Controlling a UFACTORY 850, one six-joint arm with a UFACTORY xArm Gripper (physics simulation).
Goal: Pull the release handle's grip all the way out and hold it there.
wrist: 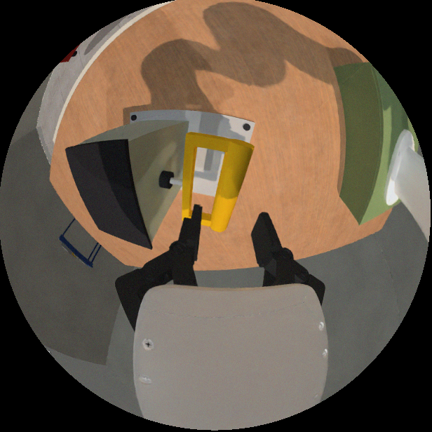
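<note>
The release handle is a yellow frame with a thick round grip (233,172) on its right side, in the middle of the wrist view. A short pale rod (176,182) joins the frame to a black collar (166,179) on the beige housing (155,155). My gripper (228,219) is partly open and holds nothing. Its left fingertip overlaps the frame's lower crossbar in view; its right fingertip stands to the right of the grip, with a gap. The grip's lower end shows between the two fingers; their depth relative to it is hard to tell.
The housing has a black face (102,187) on the left and stands by a grey plate (172,116) with dark bolts on the wooden table (295,165). A green block (361,145) stands at the right, beside a white round part (400,167). A blue frame (76,250) shows lower left.
</note>
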